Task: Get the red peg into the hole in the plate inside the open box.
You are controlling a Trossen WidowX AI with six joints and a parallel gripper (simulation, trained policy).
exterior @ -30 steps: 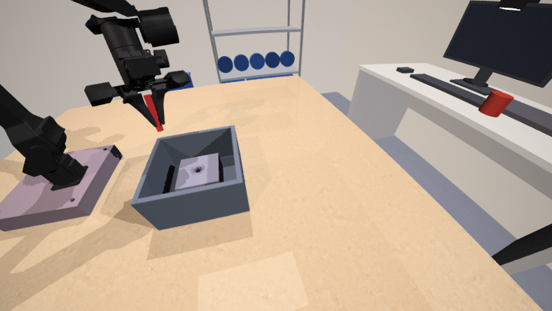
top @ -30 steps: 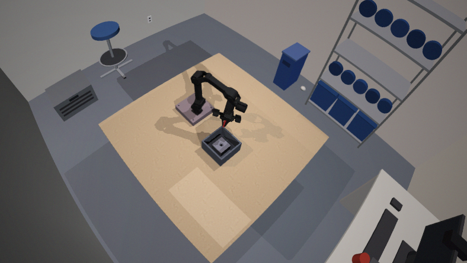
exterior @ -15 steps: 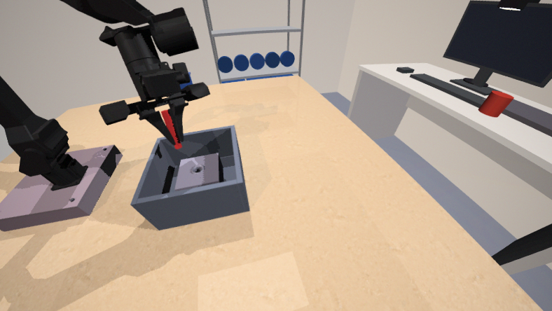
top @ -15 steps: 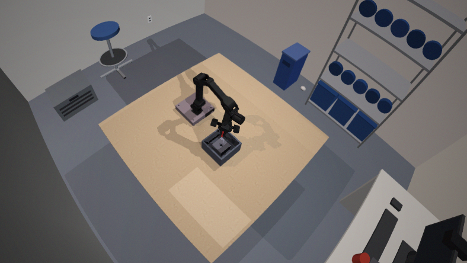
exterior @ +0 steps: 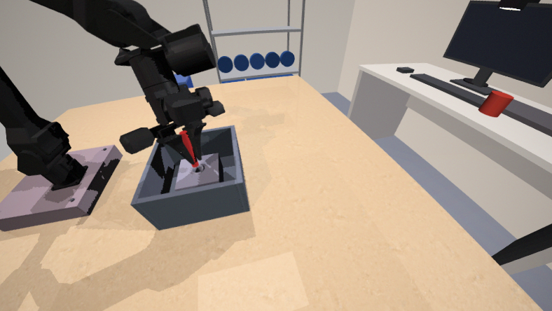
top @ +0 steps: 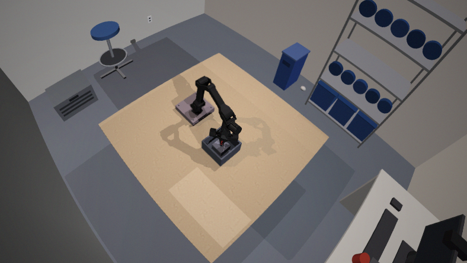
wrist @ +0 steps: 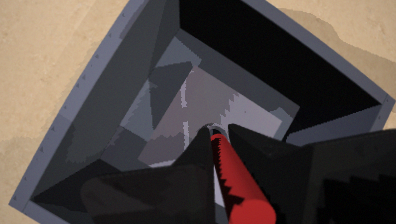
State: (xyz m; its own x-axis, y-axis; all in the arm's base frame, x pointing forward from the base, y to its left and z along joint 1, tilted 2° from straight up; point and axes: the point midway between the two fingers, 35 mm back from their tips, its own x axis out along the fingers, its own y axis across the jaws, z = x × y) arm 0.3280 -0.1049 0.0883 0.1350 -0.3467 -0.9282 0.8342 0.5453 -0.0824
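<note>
Right now my gripper tip is 10 mm past the red peg, 10 mm to the right of it and 30 mm below it. From my gripper tip the other things lie so: grey box: 10 mm behind, 10 mm to the left, 60 mm below; pale plate: 10 mm behind, 10 mm to the left, 40 mm below.
</note>
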